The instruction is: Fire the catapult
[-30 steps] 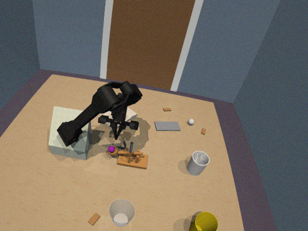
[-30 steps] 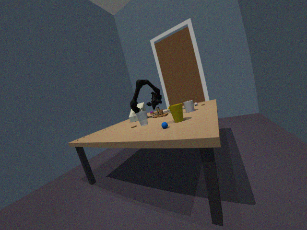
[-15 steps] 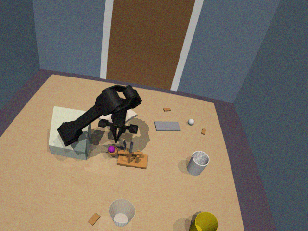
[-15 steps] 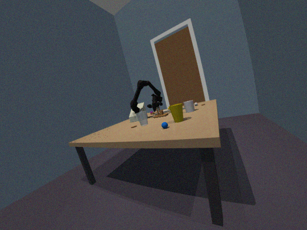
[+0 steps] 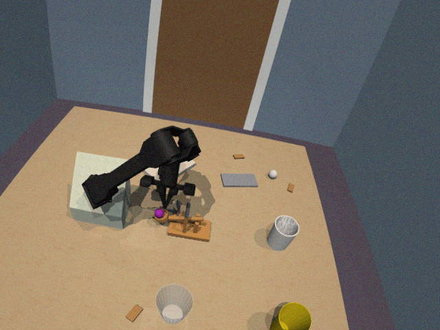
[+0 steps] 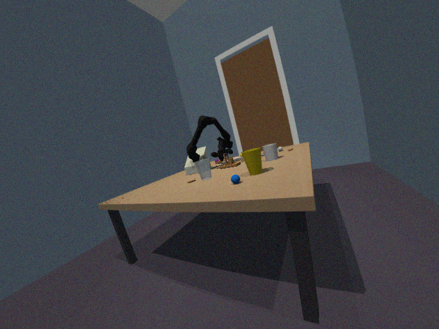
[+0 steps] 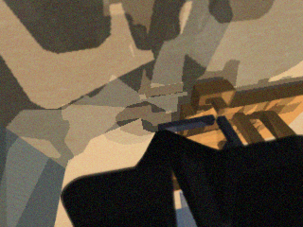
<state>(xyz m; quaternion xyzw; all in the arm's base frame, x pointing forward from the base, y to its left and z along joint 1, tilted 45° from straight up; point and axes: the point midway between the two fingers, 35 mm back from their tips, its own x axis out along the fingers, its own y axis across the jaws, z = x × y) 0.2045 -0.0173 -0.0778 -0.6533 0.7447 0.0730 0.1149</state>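
The purple ball is 4 cm to the right of my gripper tip, 3 cm above it and 2 cm behind it. Also, from my gripper tip: wooden catapult 6 cm ahead, 3 cm to the right, 2 cm above; then grey slab 30 cm ahead, 21 cm to the left, 3 cm below; then see-through cup 36 cm to the right, 4 cm ahead.
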